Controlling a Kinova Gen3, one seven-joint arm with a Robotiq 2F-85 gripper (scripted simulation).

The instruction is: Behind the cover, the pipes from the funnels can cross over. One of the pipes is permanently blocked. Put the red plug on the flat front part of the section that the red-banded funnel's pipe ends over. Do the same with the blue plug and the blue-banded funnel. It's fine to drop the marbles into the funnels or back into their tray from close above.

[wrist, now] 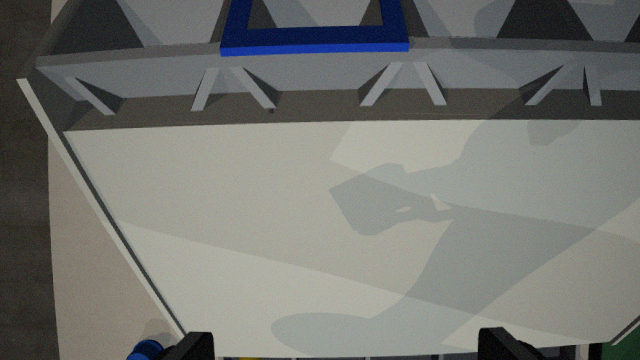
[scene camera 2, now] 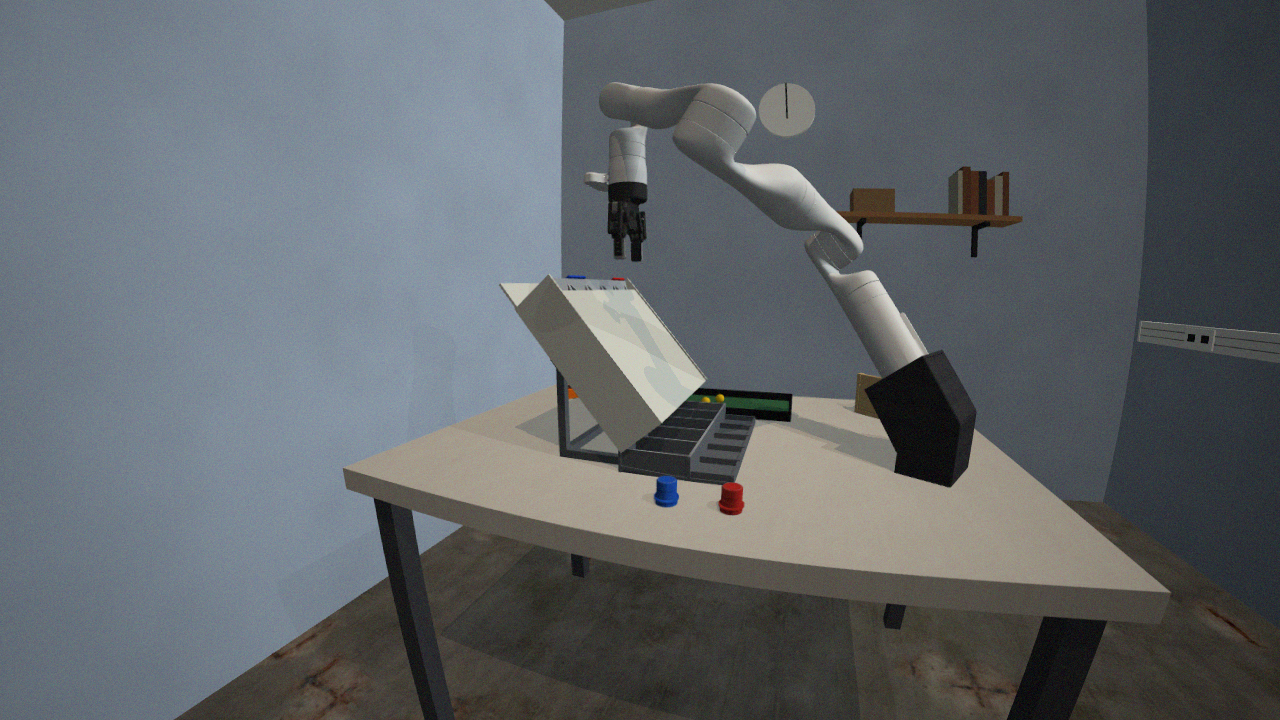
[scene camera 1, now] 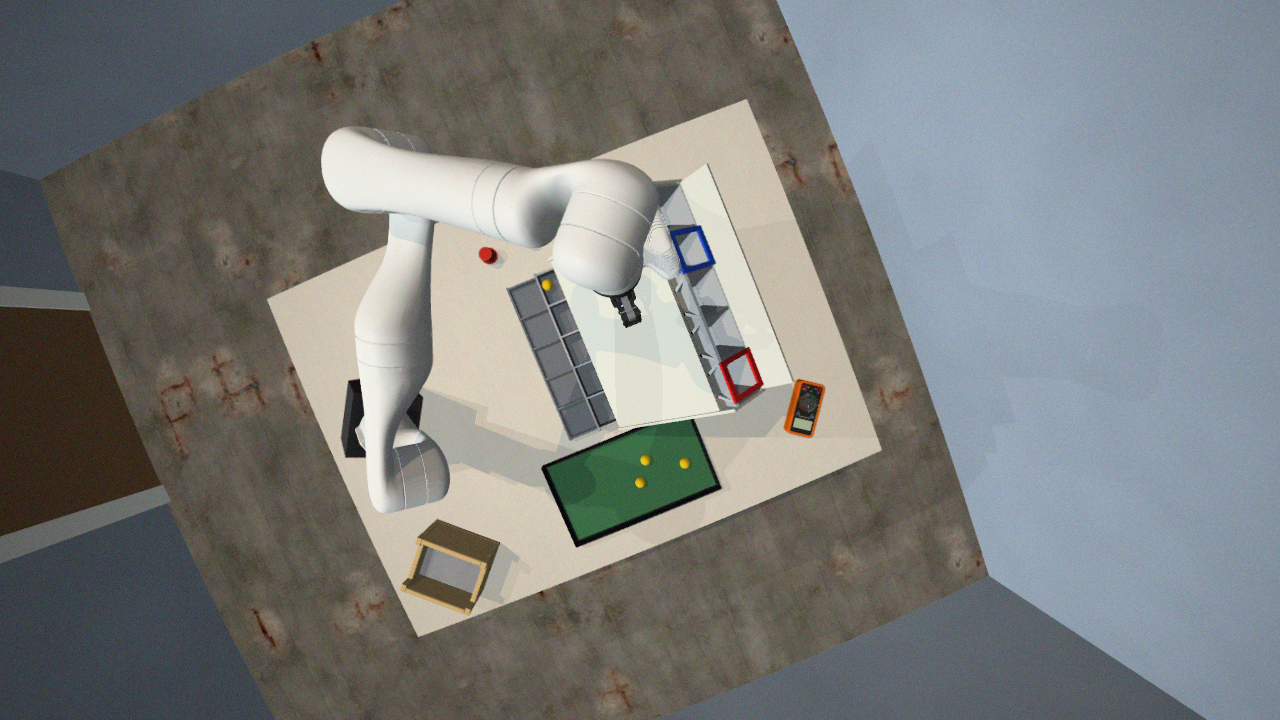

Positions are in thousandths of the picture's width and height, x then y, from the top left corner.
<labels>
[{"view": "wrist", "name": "white sloped cover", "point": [580, 632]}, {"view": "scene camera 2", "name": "my gripper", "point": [491, 362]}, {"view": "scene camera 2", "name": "green marble tray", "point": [597, 563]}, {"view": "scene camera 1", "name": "my gripper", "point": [480, 391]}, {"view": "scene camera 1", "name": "green marble tray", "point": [465, 683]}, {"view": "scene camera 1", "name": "wooden frame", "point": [348, 791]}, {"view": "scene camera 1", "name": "white sloped cover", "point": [510, 516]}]
</labels>
